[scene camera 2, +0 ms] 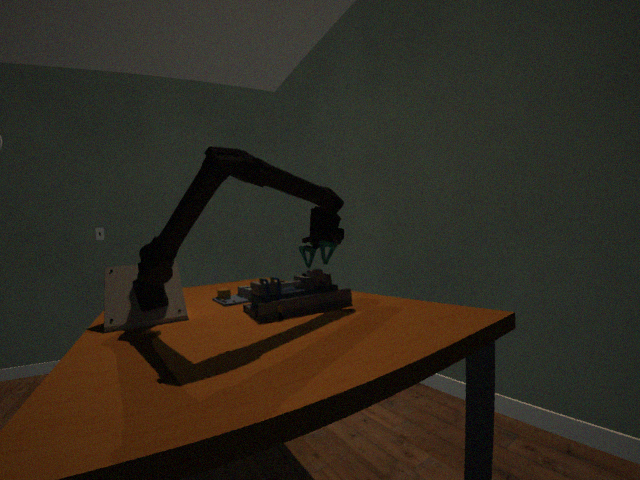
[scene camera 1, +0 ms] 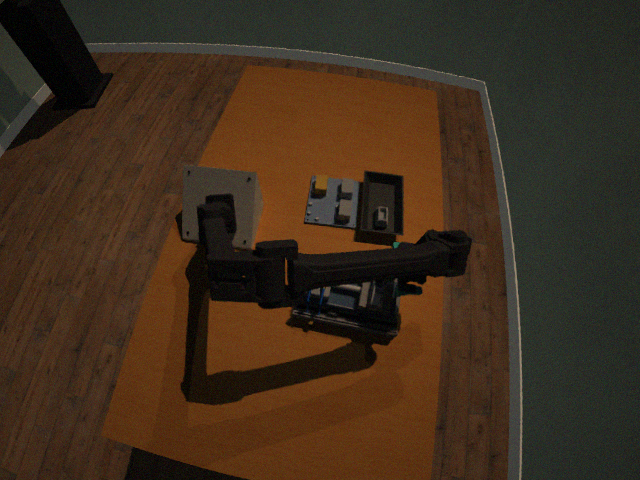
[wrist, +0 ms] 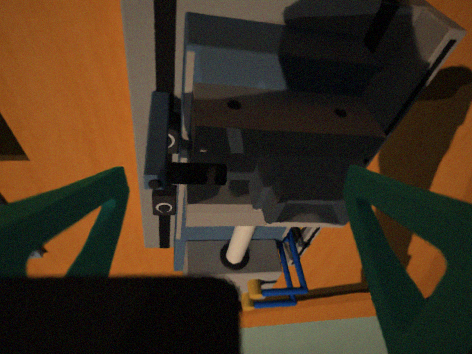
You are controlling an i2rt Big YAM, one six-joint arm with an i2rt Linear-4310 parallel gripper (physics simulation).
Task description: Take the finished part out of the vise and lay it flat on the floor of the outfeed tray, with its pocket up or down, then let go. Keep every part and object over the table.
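The vise stands on the table. In the wrist view its far jaw has two dark holes. The finished part, a dark grey block with a hollow in its near side, sits at the jaws, right of centre; its seating is in shadow. In scene camera 1 the arm hides it. My gripper is open and empty, a little above the vise, with its green fingers to either side of the part in the wrist view. The dark outfeed tray stands behind the vise.
A small light block lies in the tray. Left of the tray is a blue-grey board with a yellow block and grey blocks. In the wrist view a black rod crosses beside the part, and blue handles show near the vise screw.
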